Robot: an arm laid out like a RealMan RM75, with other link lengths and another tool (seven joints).
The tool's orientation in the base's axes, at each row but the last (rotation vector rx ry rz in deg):
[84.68, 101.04, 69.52]
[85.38, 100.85, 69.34]
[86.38, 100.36, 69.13]
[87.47, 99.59, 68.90]
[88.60, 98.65, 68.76]
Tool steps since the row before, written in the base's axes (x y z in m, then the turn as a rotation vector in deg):
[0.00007, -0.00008, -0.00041, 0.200, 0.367, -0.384]
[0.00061, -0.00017, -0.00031, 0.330, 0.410, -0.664]
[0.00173, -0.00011, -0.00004, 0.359, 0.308, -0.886]
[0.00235, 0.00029, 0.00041, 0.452, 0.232, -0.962]
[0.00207, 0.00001, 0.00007, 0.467, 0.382, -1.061]
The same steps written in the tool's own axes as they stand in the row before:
[-0.00015, -0.00033, 0.00022, 0.244, -0.244, 0.451]
[-0.00036, 0.00002, 0.00060, 0.211, -0.427, 0.701]
[-0.00052, 0.00081, 0.00144, 0.072, -0.605, 0.798]
[-0.00018, 0.00150, 0.00187, -0.034, -0.623, 0.891]
[-0.00040, 0.00108, 0.00172, 0.090, -0.709, 0.990]

